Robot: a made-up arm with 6 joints.
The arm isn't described. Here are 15 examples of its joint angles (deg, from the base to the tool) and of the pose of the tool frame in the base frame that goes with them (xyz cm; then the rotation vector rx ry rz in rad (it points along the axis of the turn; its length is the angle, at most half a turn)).
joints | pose
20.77 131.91 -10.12 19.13 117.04 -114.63 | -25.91 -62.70 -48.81 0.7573 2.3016 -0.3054
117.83 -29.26 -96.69 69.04 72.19 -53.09 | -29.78 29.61 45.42 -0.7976 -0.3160 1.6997
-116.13 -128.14 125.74 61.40 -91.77 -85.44 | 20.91 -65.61 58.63 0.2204 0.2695 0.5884
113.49 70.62 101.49 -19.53 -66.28 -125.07 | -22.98 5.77 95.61 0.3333 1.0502 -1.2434
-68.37 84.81 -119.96 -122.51 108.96 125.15 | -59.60 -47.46 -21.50 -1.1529 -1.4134 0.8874
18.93 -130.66 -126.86 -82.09 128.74 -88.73 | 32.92 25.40 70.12 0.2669 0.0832 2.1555
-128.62 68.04 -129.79 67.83 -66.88 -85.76 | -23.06 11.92 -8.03 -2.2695 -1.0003 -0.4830
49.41 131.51 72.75 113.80 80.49 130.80 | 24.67 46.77 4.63 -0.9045 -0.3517 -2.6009
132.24 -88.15 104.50 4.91 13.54 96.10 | -9.26 -19.46 69.64 -0.6480 1.4196 1.9624
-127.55 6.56 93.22 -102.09 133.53 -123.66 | 96.20 -53.03 -21.89 0.7490 1.6158 0.5307
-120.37 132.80 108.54 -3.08 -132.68 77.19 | 16.01 66.17 35.96 -0.8951 -1.7993 -1.2950
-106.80 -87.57 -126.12 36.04 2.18 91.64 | 20.99 -17.28 -6.71 1.2952 -1.6025 2.3088
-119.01 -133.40 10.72 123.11 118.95 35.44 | 41.58 -27.91 86.11 0.3066 0.2060 -2.1611
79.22 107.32 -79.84 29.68 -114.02 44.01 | -4.06 -48.52 67.94 0.0922 0.3046 -1.0886
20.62 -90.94 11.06 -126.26 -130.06 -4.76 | -23.03 -39.36 -63.00 1.8602 -0.5434 -0.5306
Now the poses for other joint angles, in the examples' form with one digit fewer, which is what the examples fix.
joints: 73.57 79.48 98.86 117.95 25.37 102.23
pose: 7.2 -2.1 43.5 0.302 1.784 -1.831
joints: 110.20 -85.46 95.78 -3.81 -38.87 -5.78
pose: -50.1 -27.6 14.6 -0.158 -2.554 -1.112
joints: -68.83 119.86 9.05 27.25 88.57 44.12
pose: 65.8 -17.0 24.1 -0.271 0.211 -2.195
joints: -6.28 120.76 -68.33 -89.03 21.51 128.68
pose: -50.2 -7.8 34.8 -0.627 0.444 0.315
